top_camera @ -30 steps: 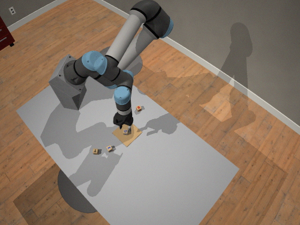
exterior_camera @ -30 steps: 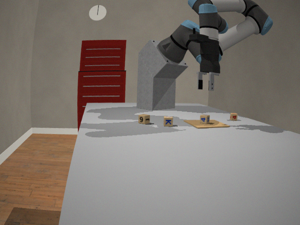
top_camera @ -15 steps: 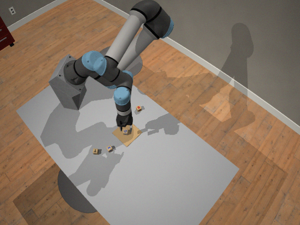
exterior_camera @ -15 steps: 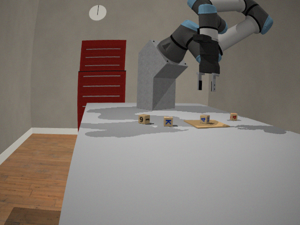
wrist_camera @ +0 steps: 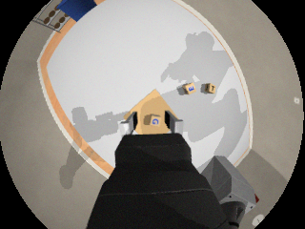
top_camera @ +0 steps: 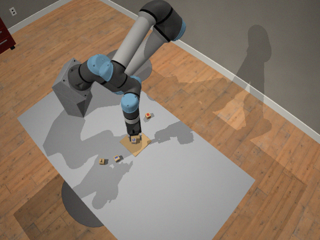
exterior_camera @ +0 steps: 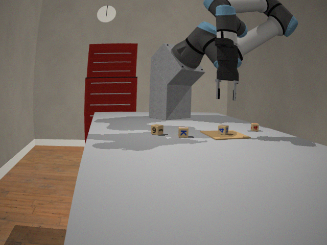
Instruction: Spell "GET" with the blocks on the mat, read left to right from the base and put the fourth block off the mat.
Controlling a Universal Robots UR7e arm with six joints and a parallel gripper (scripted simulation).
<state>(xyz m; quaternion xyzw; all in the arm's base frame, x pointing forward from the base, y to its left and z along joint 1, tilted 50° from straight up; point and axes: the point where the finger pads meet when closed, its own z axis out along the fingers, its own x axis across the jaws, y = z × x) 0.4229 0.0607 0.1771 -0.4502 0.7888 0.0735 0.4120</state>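
My hand is 14 cm above the tan mat, 4 cm past it and 1 cm to the right of it. Round my hand: E block 14 cm to the right, 13 cm below, 2 cm ahead.
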